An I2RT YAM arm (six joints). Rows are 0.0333 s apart.
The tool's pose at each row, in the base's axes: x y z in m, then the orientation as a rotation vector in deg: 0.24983 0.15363 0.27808 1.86 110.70 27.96; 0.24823 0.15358 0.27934 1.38 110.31 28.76; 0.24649 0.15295 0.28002 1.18 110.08 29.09; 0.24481 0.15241 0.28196 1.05 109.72 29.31; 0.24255 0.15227 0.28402 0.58 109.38 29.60; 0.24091 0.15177 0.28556 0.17 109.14 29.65; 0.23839 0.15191 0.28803 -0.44 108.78 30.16; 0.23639 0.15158 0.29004 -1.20 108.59 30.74; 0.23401 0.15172 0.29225 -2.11 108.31 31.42; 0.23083 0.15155 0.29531 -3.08 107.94 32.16; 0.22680 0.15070 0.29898 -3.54 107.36 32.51; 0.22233 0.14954 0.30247 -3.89 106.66 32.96; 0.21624 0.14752 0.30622 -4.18 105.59 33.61; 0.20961 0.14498 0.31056 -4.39 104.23 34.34; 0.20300 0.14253 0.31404 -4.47 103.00 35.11; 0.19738 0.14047 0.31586 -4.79 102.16 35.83
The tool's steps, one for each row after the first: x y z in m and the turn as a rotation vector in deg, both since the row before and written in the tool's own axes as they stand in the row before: -0.00046 0.00072 -0.00185 -0.84 -0.18 0.02; -0.00005 0.00004 -0.00197 -0.36 -0.14 0.00; -0.00116 0.00057 -0.00228 -0.28 -0.29 -0.03; -0.00095 0.00112 -0.00269 -0.48 -0.20 -0.22; -0.00084 0.00048 -0.00209 -0.27 -0.15 -0.29; -0.00117 0.00160 -0.00292 -0.70 -0.16 -0.21; -0.00109 0.00092 -0.00247 -0.79 0.04 -0.25; -0.00101 0.00154 -0.00268 -0.94 0.00 -0.31; -0.00154 0.00183 -0.00371 -1.03 -0.06 -0.33; -0.00193 0.00175 -0.00486 -0.56 -0.41 -0.22; -0.00171 0.00159 -0.00530 -0.60 -0.53 -0.12; -0.00160 0.00150 -0.00710 -0.78 -0.87 -0.04; -0.00217 0.00153 -0.00789 -0.86 -1.15 0.01; -0.00153 0.00141 -0.00758 -0.80 -1.05 0.15; -0.00037 0.00089 -0.00618 -0.81 -0.63 0.04
